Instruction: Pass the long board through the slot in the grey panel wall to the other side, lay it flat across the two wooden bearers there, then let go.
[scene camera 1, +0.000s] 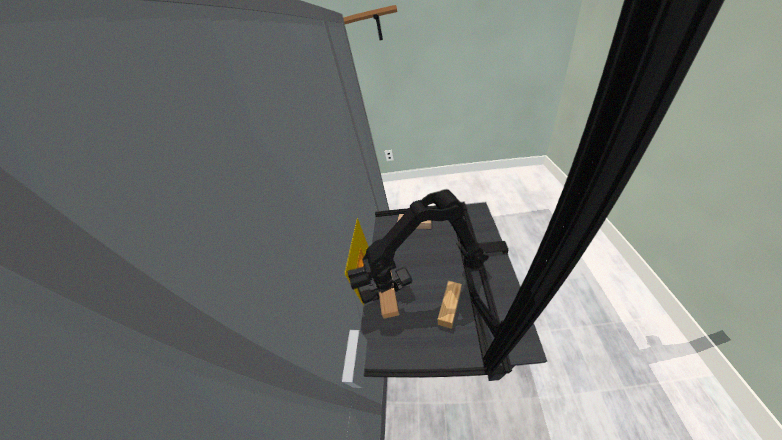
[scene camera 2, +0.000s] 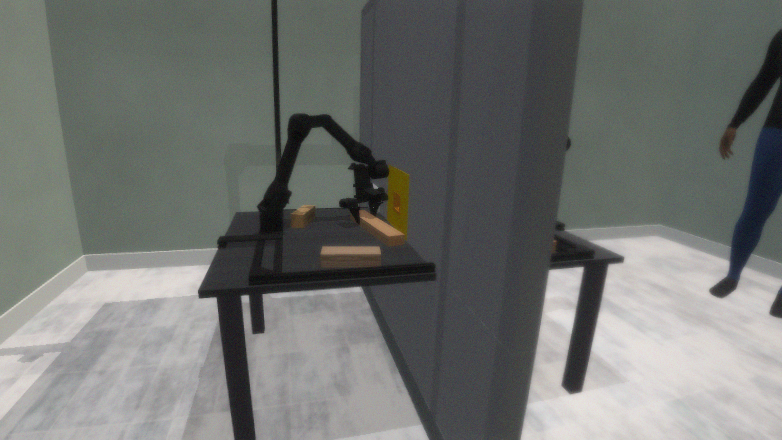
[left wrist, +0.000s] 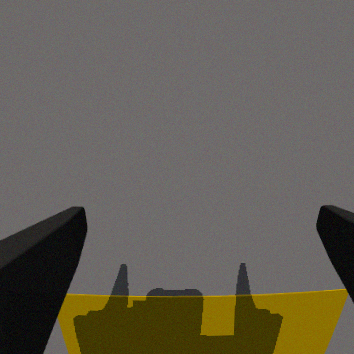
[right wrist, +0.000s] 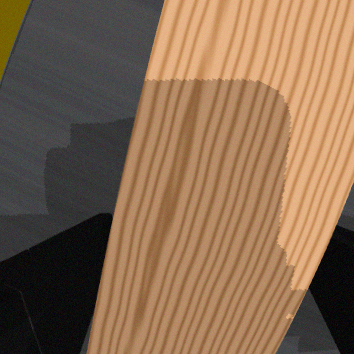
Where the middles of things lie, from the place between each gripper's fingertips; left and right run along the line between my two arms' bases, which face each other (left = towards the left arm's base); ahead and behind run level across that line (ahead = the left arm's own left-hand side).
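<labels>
My right gripper: 24 cm past the white block (scene camera 1: 353, 374), 13 cm to the right of it, 4 cm below it.
White block, from my left hand: 340 mm behind, 290 mm below, 100 mm to the right.
</labels>
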